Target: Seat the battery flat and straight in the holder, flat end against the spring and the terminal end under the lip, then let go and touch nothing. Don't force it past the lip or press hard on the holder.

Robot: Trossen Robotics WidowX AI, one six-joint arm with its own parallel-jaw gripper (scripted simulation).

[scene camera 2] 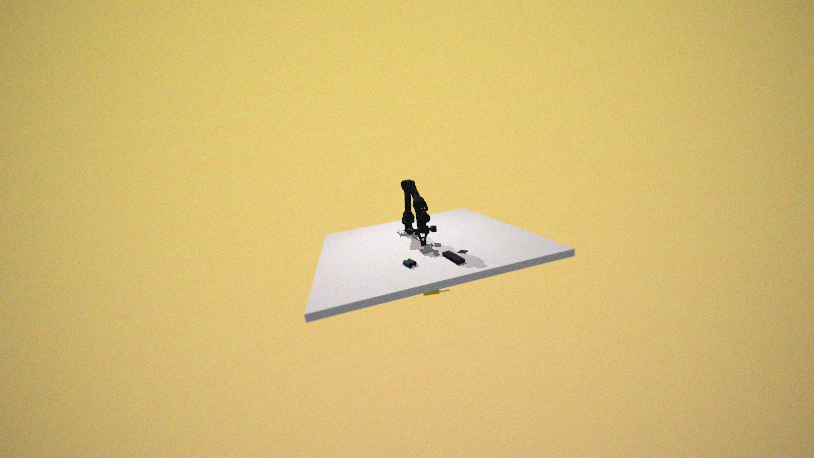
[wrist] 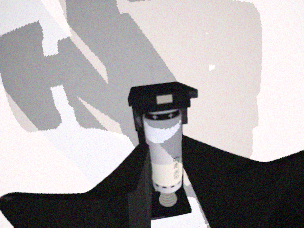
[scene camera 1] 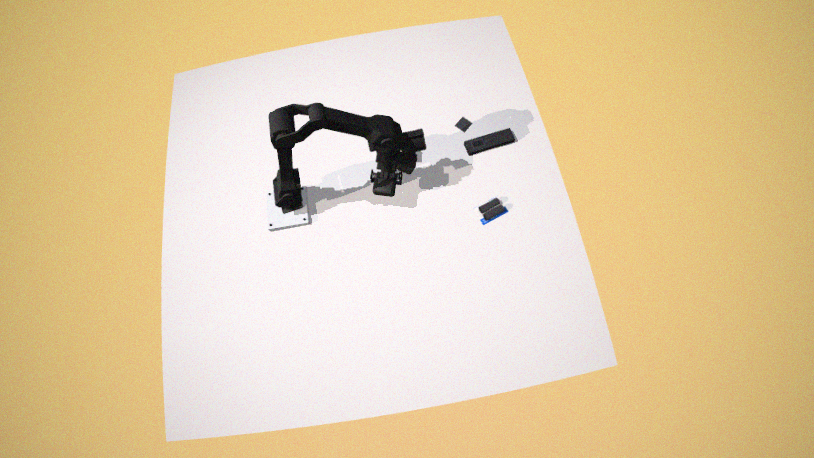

Scene:
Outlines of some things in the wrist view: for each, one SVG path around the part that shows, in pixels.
My gripper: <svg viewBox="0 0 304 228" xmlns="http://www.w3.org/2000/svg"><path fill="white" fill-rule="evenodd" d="M147 139L141 142L140 145L137 145L129 153L128 157L120 162L120 165L115 170L112 170L103 181L97 183L91 190L79 194L27 193L27 191L25 193L23 191L21 193L19 191L17 193L16 191L15 193L5 193L0 197L1 214L4 214L5 219L8 219L13 228L151 228L152 166ZM181 135L183 137L181 139L183 169L187 173L189 183L191 183L193 190L195 190L196 197L199 198L197 201L200 202L200 207L204 211L209 227L304 228L304 150L296 151L295 154L292 153L287 155L287 157L275 159L275 161L261 162L217 149L216 146L209 146L207 143L188 137L188 135L187 137Z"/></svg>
A battery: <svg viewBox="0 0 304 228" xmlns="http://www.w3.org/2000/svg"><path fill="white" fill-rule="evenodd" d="M180 109L143 114L144 137L147 139L149 158L151 158L152 185L156 191L161 191L161 193L173 193L173 191L180 189L181 174L183 174L183 169L181 169L183 167L181 139L183 137L181 137Z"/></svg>

